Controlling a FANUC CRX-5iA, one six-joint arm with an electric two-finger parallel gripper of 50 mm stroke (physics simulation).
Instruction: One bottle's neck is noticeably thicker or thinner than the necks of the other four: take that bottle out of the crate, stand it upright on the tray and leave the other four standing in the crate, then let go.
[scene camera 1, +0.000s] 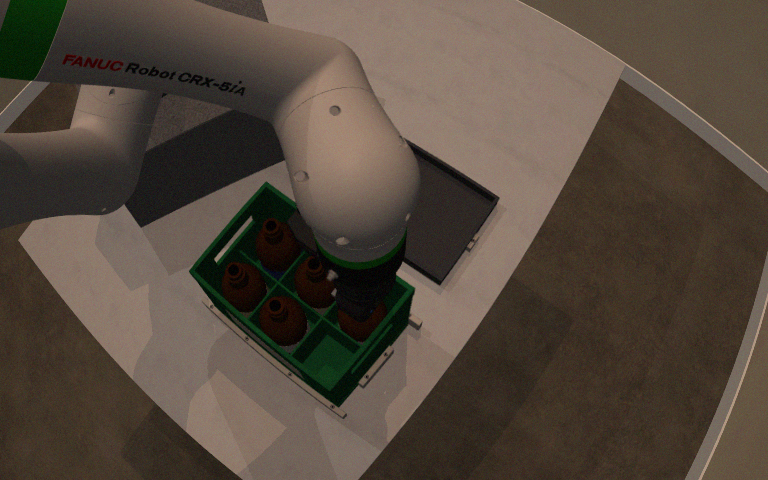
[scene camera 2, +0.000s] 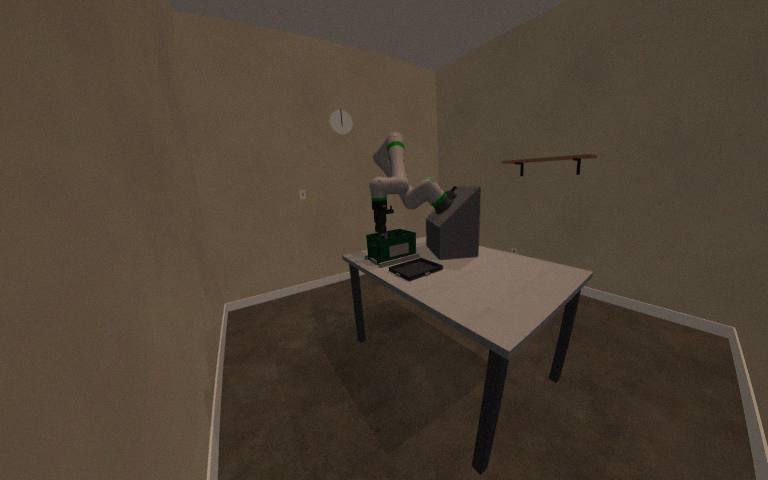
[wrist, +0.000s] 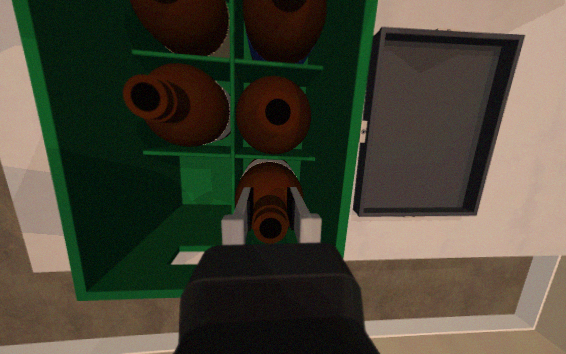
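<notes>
The green crate holds five brown bottles. My gripper points down and is shut on the neck of the end bottle, in the tray-side row. That bottle is upright in its compartment; its base is hidden. Its neck ring looks a little narrower than that of the bottle diagonally beside it. The other bottles stand upright in their compartments. The dark tray is empty beside the crate.
The crate's compartment beside the held bottle is empty. Low dividers separate the compartments, and the crate walls rise around them. Light rails lie along the crate's foot. A grey sloped block stands behind on the table.
</notes>
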